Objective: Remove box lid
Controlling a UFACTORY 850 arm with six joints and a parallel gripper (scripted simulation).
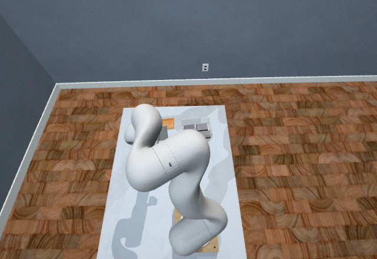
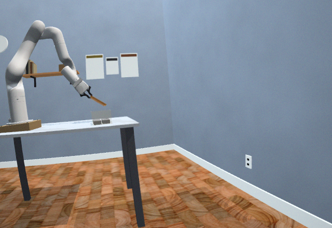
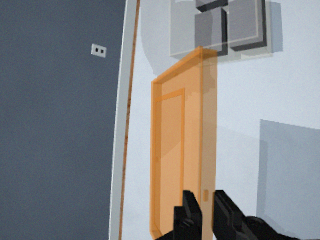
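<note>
Now: hand 70 mm short of the lid, 10 mm to the left of it and 50 mm above it. Also, from my hand: box (70 mm ahead, 270 mm to the right, 180 mm below).
</note>
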